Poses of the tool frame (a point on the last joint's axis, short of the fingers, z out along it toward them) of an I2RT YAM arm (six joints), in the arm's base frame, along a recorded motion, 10 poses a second.
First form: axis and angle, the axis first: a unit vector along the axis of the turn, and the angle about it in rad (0 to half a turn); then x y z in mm.
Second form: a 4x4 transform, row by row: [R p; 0 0 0 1], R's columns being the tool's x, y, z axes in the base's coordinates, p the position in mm. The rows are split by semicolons. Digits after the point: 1 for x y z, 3 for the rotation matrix.
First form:
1: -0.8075 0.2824 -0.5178 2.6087 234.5 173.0 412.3
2: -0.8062 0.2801 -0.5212 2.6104 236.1 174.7 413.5
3: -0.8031 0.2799 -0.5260 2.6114 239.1 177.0 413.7
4: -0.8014 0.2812 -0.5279 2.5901 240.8 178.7 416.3
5: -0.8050 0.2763 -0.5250 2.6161 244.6 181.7 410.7
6: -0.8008 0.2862 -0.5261 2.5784 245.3 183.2 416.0
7: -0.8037 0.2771 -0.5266 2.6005 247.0 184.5 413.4
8: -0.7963 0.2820 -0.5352 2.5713 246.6 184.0 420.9
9: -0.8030 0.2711 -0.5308 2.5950 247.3 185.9 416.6
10: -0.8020 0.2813 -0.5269 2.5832 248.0 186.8 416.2
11: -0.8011 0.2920 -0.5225 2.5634 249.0 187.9 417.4
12: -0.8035 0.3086 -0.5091 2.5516 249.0 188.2 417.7
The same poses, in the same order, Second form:
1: 0.352 -0.161 0.922 234.5; -0.688 -0.713 0.138 173.0; 0.635 -0.682 -0.362 412.3; 0 0 0 1
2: 0.348 -0.156 0.924 236.1; -0.685 -0.716 0.137 174.7; 0.641 -0.680 -0.356 413.5; 0 0 0 1
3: 0.339 -0.153 0.928 239.1; -0.685 -0.717 0.132 177.0; 0.645 -0.680 -0.347 413.7; 0 0 0 1
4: 0.338 -0.141 0.931 240.8; -0.694 -0.705 0.145 178.7; 0.636 -0.695 -0.336 416.3; 0 0 0 1
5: 0.344 -0.151 0.927 244.6; -0.678 -0.723 0.133 181.7; 0.650 -0.674 -0.351 410.7; 0 0 0 1
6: 0.338 -0.142 0.930 245.3; -0.704 -0.694 0.150 183.2; 0.625 -0.705 -0.335 416.0; 0 0 0 1
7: 0.342 -0.142 0.929 247.0; -0.685 -0.715 0.143 184.5; 0.643 -0.685 -0.342 413.4; 0 0 0 1
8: 0.326 -0.125 0.937 246.6; -0.702 -0.695 0.152 184.0; 0.633 -0.708 -0.314 420.9; 0 0 0 1
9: 0.341 -0.128 0.931 247.3; -0.680 -0.718 0.151 185.9; 0.649 -0.684 -0.332 416.6; 0 0 0 1
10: 0.341 -0.138 0.930 248.0; -0.696 -0.702 0.151 186.8; 0.632 -0.699 -0.335 416.2; 0 0 0 1
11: 0.342 -0.144 0.929 249.0; -0.715 -0.681 0.157 187.9; 0.610 -0.718 -0.336 417.4; 0 0 0 1
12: 0.351 -0.171 0.921 249.0; -0.737 -0.657 0.159 188.2; 0.577 -0.735 -0.356 417.7; 0 0 0 1
